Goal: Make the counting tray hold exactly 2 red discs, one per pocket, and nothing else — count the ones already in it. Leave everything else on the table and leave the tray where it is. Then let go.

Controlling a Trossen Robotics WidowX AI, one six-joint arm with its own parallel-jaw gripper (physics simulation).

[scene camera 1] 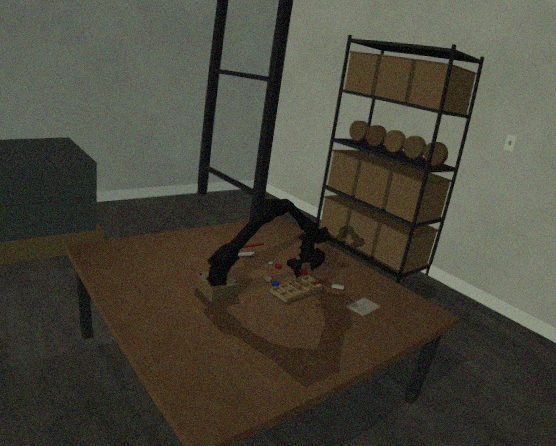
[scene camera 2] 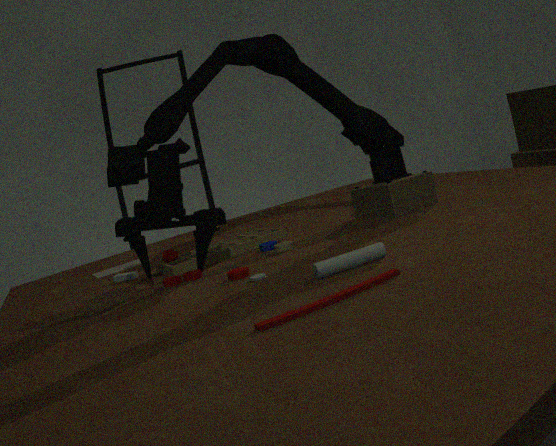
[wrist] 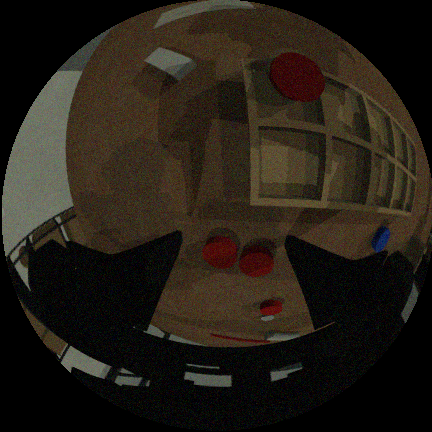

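Note:
The beige counting tray point(scene camera 1: 287, 300) point(wrist: 254, 165) lies on the table. A red disc point(scene camera 1: 317, 283) point(scene camera 2: 170, 255) point(wrist: 297, 76) is at its far end pocket in the wrist view. The other pockets that show there look empty. My gripper point(scene camera 2: 175, 274) point(wrist: 234, 238) is open and low beside that end of the tray, with its fingers either side of two red discs on the table: a left disc point(scene camera 2: 172, 281) point(wrist: 220, 252) and a right disc point(scene camera 2: 192, 275) point(wrist: 256, 261), close together. Neither is gripped. Another red disc point(scene camera 1: 278, 266) point(scene camera 2: 238, 273) point(wrist: 271, 307) lies farther from the tray.
A blue disc point(scene camera 1: 275, 283) point(scene camera 2: 268, 246) point(wrist: 381, 239) and a beige piece point(scene camera 1: 268, 278) lie near the tray's long side. A small white piece point(scene camera 2: 257, 277), white cylinder point(scene camera 2: 350, 259), red rod point(scene camera 2: 327, 300), white block point(scene camera 1: 338, 287) point(wrist: 170, 61) and pale sheet point(scene camera 1: 363, 306) also lie around.

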